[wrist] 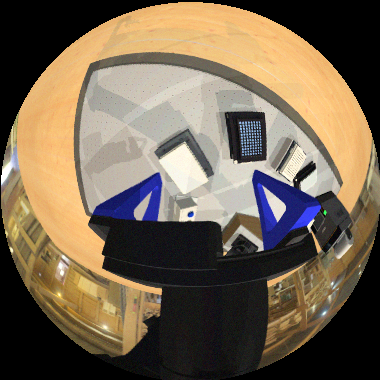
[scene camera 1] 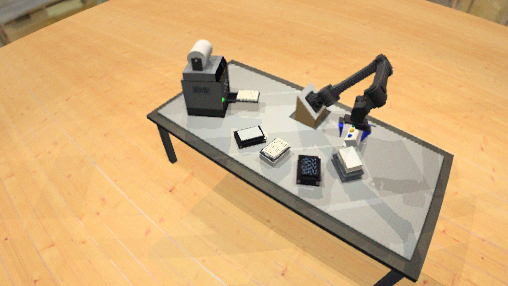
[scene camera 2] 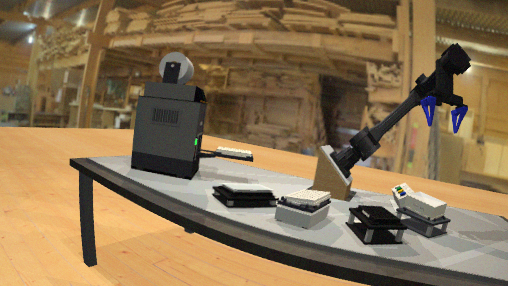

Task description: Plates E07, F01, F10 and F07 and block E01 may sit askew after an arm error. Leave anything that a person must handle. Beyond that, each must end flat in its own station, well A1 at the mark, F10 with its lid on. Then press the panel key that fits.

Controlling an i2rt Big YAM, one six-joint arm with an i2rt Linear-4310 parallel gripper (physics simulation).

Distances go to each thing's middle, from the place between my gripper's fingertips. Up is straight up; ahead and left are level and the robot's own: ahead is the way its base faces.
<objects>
The white plate (scene camera 2: pixel 425 205) is 230 mm below my hand, 110 mm behind it and 10 mm to the left of it. Round my hand: black plate with blue wells (wrist: pixel 249 130) (250 mm below, 150 mm to the right, 40 mm ahead).
</objects>
